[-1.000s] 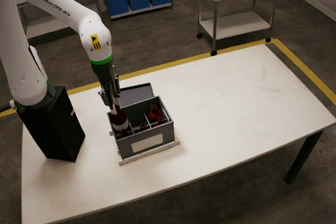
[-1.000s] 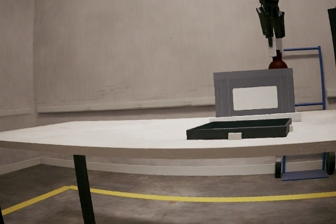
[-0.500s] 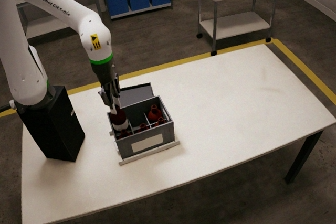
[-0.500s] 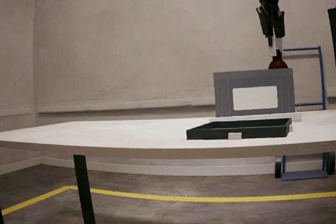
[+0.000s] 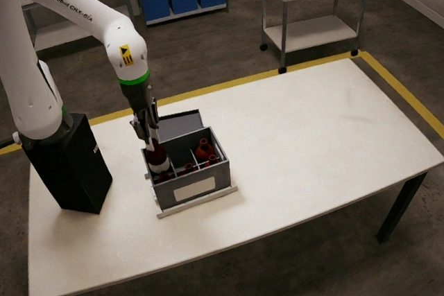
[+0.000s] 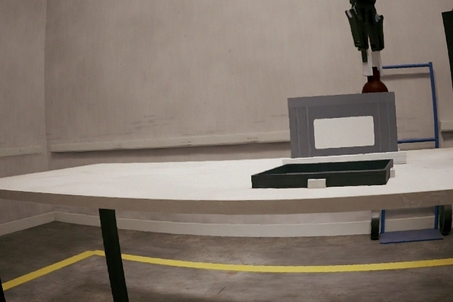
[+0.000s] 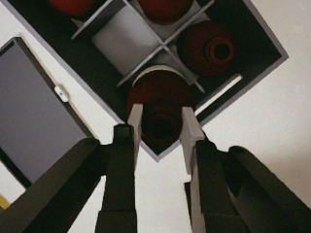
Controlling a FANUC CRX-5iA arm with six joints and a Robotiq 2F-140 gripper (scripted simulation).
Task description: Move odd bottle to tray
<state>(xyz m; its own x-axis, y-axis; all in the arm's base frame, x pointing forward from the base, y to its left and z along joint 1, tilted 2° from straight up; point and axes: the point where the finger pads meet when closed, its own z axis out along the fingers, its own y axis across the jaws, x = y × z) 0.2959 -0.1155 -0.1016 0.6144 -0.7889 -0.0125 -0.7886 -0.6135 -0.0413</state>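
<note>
My gripper is now 90 mm above the bottle. Round my hand: crate 80 mm ahead, 50 mm to the right, 170 mm below; then dark tray 140 mm ahead, 230 mm to the left, 240 mm below.
</note>
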